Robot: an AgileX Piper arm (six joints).
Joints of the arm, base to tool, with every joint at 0 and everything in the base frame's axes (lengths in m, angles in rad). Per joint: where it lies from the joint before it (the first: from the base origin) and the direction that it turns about. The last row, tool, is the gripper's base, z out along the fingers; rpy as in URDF.
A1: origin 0.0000 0.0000 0.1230 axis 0 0 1
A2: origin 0.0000 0.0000 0.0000 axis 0 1 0
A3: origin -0.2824 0.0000 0.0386 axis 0 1 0
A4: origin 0.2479 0.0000 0.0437 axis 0.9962 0 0.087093
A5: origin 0.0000 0.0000 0.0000 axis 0 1 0
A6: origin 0.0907 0.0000 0.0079 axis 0.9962 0 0.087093
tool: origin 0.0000 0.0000 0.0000 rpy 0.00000 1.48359 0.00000
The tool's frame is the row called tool.
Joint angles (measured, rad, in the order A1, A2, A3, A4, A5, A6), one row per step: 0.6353 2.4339 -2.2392 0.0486 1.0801 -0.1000; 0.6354 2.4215 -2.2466 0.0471 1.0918 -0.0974; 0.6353 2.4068 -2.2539 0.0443 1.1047 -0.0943; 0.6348 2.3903 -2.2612 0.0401 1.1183 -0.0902; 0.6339 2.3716 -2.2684 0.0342 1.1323 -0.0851; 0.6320 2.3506 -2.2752 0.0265 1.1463 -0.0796; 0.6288 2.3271 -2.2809 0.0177 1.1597 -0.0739; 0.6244 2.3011 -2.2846 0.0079 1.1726 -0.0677; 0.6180 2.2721 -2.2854 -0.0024 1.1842 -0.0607; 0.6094 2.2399 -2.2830 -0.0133 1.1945 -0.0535
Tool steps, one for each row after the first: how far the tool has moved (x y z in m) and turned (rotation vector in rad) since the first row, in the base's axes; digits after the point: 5 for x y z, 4 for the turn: -0.00094 -0.00075 0.00822 0.0044 -0.0067 -0.0016; -0.00210 -0.00192 0.01754 0.0085 -0.0149 -0.0038; -0.00339 -0.00359 0.02774 0.0124 -0.0245 -0.0072; -0.00486 -0.00583 0.03900 0.0162 -0.0362 -0.0121; -0.00637 -0.00892 0.05126 0.0199 -0.0505 -0.0185; -0.00794 -0.01300 0.06442 0.0240 -0.0669 -0.0267; -0.00973 -0.01806 0.07820 0.0280 -0.0847 -0.0369; -0.01163 -0.02445 0.09257 0.0326 -0.1037 -0.0503; -0.01370 -0.03229 0.10748 0.0375 -0.1240 -0.0665
